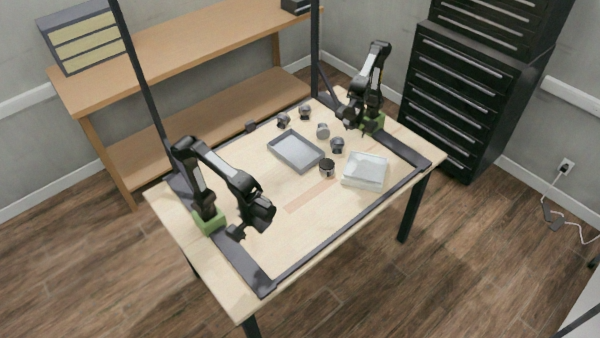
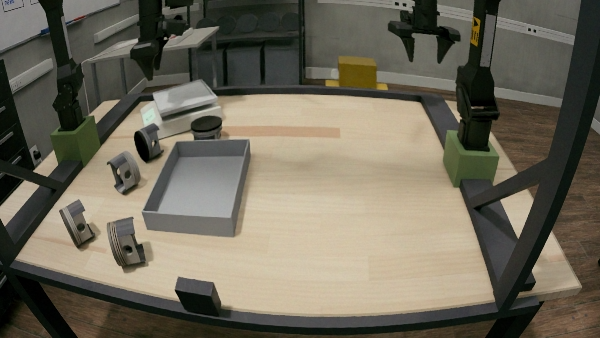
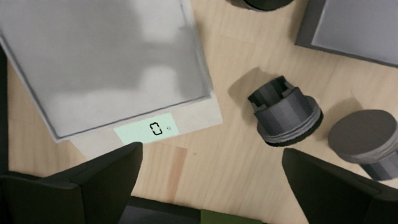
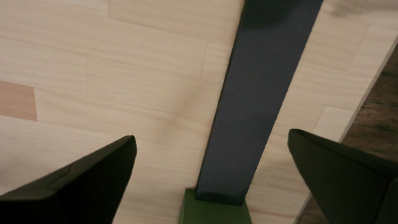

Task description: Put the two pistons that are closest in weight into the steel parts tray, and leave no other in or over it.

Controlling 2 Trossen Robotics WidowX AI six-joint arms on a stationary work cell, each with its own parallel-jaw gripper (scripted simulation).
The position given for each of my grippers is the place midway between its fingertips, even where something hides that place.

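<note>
A steel parts tray is visible in image 2 (image 2: 199, 178) and in image 1 (image 1: 300, 154); in image 4 the tray is out of frame. A white scale appears in image 2 (image 2: 179, 122), image 1 (image 1: 345, 180) and image 3 (image 3: 199, 115), while in image 4 the scale is out of frame. My left gripper is visible in image 2 (image 2: 153, 75) and image 3 (image 3: 213, 152). My right gripper (image 2: 425, 62) can be seen as well.
</note>
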